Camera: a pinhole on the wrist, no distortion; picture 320 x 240 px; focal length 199.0 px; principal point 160.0 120.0 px. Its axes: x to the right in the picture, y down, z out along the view. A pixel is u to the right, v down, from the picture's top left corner.
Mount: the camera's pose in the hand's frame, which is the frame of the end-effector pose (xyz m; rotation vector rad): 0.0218 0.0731 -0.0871 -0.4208 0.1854 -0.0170
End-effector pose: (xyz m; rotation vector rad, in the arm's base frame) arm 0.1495 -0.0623 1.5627 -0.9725 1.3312 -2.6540
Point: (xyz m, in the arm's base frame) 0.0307 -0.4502 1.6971
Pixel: 246 93
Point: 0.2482 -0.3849 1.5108
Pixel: 102 115
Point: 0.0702 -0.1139 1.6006
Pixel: outside the picture
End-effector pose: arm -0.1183 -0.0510 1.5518 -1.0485 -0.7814 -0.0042
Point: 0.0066 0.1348 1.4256
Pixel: 191 223
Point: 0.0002 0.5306 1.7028
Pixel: 246 96
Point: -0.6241 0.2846 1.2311
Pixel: outside the picture
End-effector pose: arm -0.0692 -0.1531 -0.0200 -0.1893 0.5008 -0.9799
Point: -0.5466 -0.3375 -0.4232
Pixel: behind the camera
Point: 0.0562 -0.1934 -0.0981
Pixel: 308 99
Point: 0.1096 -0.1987 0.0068
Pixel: 209 61
